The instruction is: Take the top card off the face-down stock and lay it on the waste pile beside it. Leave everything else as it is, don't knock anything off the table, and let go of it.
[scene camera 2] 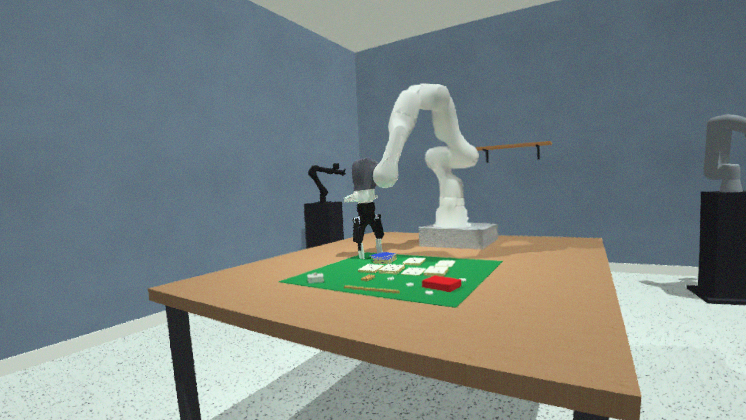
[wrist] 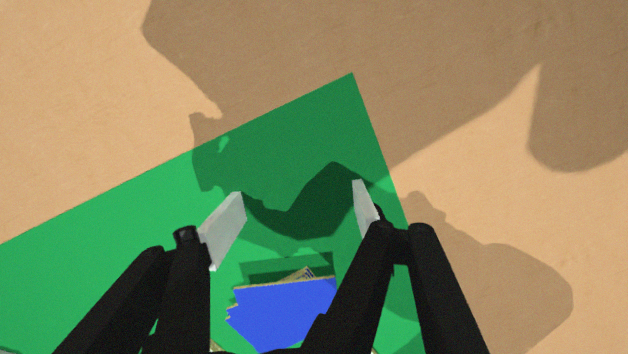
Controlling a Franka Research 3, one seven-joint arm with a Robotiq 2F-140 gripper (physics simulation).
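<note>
The face-down stock (scene camera 2: 383, 256) (wrist: 285, 312) is a small stack of blue-backed cards with uneven edges, near the far left corner of the green mat (scene camera 2: 334, 273) (wrist: 150, 200). My gripper (scene camera 2: 371, 254) (wrist: 297, 200) is open and empty, its pale fingertips low over the mat, close beside the stock toward the mat's corner. In the wrist view the stock lies below the fingertips, partly hidden by the right finger's black links. A face-up card (scene camera 2: 413, 260) lies right of the stock in the scene view; I cannot tell whether it is the waste pile.
Several more face-up cards (scene camera 2: 391, 268) lie in front of the stock. A red box (scene camera 2: 441, 283), a thin stick (scene camera 2: 371, 289), a small grey object (scene camera 2: 315, 278), a small orange-brown piece (scene camera 2: 368, 277) and white discs (scene camera 2: 429, 292) are on the mat. The wooden table (scene camera 2: 542, 313) surrounds it.
</note>
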